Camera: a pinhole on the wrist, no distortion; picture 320 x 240 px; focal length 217.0 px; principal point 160.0 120.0 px. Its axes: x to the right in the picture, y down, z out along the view. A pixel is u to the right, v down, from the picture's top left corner.
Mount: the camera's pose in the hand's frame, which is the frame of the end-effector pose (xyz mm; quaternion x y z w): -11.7 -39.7 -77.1 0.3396 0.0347 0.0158 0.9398
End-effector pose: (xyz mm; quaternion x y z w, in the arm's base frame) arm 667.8 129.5 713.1 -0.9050 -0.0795 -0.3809 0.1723
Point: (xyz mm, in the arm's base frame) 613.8 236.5 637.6
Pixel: 11 189
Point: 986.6 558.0 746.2
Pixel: 253 143
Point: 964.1 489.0 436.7
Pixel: 154 226
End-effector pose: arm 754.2 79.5 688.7 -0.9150 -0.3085 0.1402 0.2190
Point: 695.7 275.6 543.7
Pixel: 232 232
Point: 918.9 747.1 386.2
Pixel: outside the picture
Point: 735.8 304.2 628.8
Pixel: 279 170
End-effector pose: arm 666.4 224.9 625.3 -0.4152 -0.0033 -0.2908 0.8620
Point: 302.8 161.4 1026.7
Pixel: 64 12
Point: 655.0 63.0 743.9
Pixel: outside the picture
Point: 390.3 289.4 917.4
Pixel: 34 88
